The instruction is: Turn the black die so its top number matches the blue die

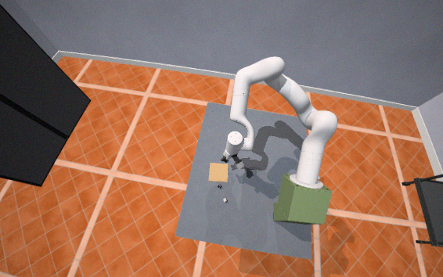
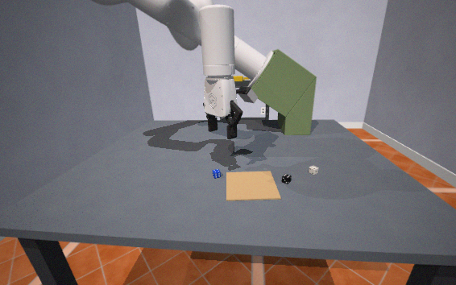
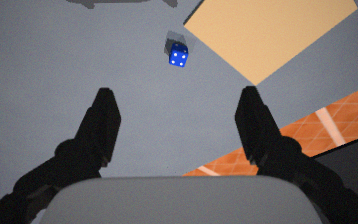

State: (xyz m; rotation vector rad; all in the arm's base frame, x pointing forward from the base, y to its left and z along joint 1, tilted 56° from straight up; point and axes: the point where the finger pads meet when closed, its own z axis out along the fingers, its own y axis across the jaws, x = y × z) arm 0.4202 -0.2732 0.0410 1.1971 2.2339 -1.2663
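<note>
My hand is 130 mm above the blue die, 20 mm to the left of it and 20 mm short of it. From my hand the other things lie so: tan mat (140 mm below, 80 mm to the left, 80 mm ahead); then white die (280 mm to the left, 130 mm below, 20 mm ahead); then black die (180 mm to the left, 130 mm below, 70 mm ahead).
</note>
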